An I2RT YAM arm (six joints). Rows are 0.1 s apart.
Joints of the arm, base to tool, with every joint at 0 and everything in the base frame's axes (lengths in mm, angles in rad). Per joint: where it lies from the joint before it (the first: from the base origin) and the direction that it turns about. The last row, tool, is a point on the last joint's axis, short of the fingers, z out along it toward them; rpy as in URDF.
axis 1: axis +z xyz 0 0 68
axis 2: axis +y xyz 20 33.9 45.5
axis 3: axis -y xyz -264 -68.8 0
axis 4: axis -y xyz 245 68.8 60
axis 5: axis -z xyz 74 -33.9 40.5
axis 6: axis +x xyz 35.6 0 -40.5
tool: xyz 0 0 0 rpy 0 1.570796 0
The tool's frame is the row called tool.
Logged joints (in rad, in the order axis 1, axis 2, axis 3, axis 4, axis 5, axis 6), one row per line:
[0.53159 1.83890 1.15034 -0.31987 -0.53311 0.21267]
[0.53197 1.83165 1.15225 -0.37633 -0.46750 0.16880]
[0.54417 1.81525 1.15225 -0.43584 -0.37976 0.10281]
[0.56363 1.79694 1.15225 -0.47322 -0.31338 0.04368]
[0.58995 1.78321 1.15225 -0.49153 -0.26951 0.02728]
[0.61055 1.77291 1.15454 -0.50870 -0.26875 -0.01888]
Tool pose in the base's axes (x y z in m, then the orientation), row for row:
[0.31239 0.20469 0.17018 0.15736 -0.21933 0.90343 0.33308]
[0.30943 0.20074 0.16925 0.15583 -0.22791 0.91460 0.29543]
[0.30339 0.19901 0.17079 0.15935 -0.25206 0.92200 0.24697]
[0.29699 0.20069 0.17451 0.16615 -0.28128 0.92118 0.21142]
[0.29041 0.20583 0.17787 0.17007 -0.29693 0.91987 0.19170]
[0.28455 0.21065 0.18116 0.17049 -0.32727 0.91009 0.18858]
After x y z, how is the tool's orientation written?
As a quaternion, w x y z.
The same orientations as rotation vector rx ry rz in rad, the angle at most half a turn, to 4 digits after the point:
[-0.6275 2.5849 0.9530]
[-0.6527 2.6191 0.8460]
[-0.7204 2.6351 0.7059]
[-0.8009 2.6229 0.6020]
[-0.8436 2.6135 0.5447]
[-0.9296 2.5851 0.5357]

